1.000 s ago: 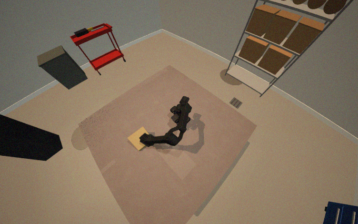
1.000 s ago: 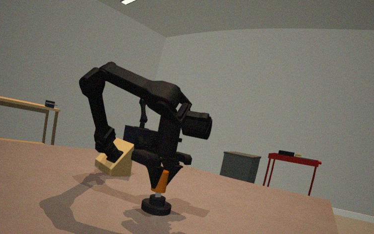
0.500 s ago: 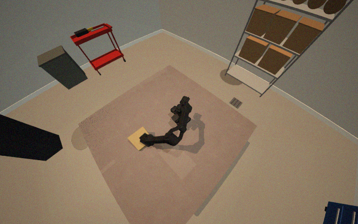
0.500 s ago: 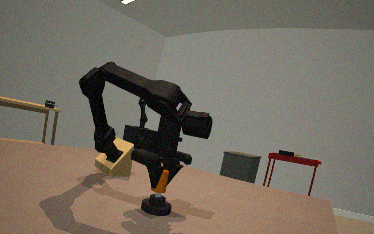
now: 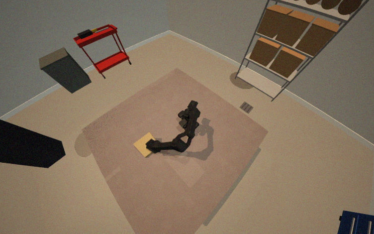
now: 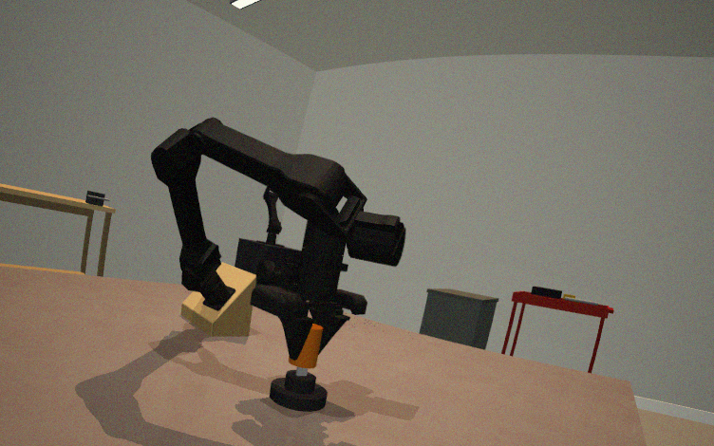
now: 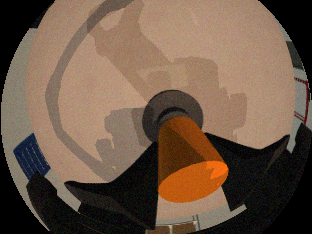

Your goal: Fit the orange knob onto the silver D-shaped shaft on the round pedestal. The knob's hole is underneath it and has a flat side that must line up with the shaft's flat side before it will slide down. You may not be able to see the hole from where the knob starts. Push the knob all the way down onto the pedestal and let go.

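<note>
My gripper tip is now 3 cm below the orange knob. Also, from my gripper tip: round black pedestal (4 cm below).
</note>
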